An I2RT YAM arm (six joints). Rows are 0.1 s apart.
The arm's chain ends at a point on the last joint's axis. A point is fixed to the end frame.
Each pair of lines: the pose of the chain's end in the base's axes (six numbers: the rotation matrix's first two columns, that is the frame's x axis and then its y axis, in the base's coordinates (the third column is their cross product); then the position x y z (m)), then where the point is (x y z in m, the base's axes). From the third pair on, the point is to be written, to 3 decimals.
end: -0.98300, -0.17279, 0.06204, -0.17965, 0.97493, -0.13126, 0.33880, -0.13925, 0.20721
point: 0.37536 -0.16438 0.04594
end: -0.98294, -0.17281, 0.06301, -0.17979, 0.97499, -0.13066, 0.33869, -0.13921, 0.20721
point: 0.37508 -0.16427 0.04589
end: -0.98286, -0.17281, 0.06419, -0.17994, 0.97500, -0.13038, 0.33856, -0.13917, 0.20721
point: 0.375 -0.164 0.046
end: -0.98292, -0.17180, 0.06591, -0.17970, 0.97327, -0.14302, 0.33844, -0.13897, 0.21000
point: 0.375 -0.166 0.049
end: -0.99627, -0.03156, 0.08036, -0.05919, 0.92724, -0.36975, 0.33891, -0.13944, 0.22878
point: 0.371 -0.208 0.079
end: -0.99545, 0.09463, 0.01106, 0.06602, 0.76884, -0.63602, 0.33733, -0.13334, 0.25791
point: 0.367 -0.247 0.139
